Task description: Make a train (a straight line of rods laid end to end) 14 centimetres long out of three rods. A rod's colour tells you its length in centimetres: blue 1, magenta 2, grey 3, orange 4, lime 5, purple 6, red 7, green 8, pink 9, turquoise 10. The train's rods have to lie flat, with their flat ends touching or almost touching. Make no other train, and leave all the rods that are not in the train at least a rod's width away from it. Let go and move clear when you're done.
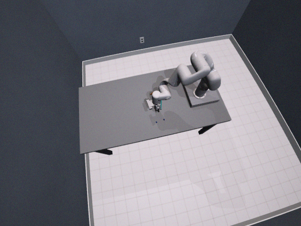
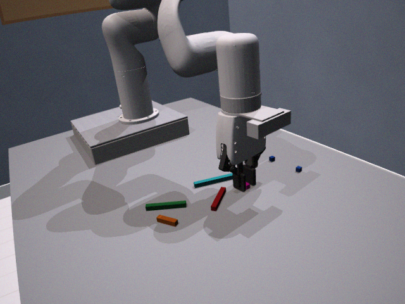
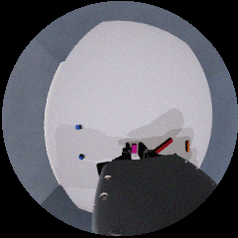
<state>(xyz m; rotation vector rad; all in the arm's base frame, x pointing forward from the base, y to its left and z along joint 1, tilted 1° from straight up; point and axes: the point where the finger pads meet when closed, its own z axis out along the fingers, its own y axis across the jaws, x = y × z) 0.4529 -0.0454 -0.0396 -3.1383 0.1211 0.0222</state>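
The magenta rod lies 2 cm below my hand. Round my hand: green rod 15 cm to the right, 7 cm behind, 2 cm below; red rod 7 cm to the right, 2 cm below, 1 cm behind; turquoise rod 6 cm behind, 2 cm to the right, 2 cm below.
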